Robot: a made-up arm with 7 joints.
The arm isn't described. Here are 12 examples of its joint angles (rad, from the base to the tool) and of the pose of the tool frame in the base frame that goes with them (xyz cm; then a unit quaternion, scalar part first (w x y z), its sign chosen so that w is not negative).
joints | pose
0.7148 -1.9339 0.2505 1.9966 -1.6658 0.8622 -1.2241 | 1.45 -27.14 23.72 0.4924 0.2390 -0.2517 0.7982
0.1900 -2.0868 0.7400 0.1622 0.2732 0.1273 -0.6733 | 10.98 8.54 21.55 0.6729 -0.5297 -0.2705 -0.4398
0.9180 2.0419 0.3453 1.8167 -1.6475 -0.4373 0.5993 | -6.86 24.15 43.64 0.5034 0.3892 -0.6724 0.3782
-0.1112 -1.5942 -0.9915 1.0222 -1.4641 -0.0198 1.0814 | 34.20 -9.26 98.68 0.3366 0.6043 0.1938 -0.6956
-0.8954 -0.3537 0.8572 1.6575 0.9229 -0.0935 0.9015 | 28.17 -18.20 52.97 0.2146 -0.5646 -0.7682 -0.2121
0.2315 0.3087 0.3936 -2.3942 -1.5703 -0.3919 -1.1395 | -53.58 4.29 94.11 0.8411 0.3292 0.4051 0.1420
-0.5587 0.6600 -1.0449 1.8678 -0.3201 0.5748 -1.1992 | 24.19 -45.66 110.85 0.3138 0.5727 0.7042 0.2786
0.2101 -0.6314 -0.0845 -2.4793 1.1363 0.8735 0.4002 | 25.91 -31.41 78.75 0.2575 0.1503 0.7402 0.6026
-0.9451 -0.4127 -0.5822 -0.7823 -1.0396 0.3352 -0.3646 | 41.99 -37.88 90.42 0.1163 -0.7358 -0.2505 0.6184
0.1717 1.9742 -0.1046 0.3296 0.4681 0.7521 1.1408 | 32.03 -23.52 100.38 0.0193 -0.1692 0.4284 0.8874
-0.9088 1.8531 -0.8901 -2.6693 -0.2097 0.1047 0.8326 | 11.05 32.74 115.09 0.1890 -0.6841 0.6811 0.1802
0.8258 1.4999 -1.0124 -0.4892 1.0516 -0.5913 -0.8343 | -5.89 26.21 106.00 0.5309 0.5560 -0.4067 -0.4936
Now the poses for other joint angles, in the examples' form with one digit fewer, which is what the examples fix.
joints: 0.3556 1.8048 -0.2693 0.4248 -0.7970 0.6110 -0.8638
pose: 38.5 -0.3 103.2 0.308 0.358 -0.201 -0.858
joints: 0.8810 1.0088 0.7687 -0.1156 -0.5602 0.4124 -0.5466
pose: -27.6 -10.6 108.4 0.609 -0.196 0.558 0.529
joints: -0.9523 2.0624 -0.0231 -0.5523 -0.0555 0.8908 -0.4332
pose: 16.0 42.2 61.0 0.794 0.221 -0.539 -0.176
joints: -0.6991 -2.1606 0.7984 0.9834 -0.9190 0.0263 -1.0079
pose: 54.3 17.4 43.7 0.452 -0.227 -0.618 -0.601
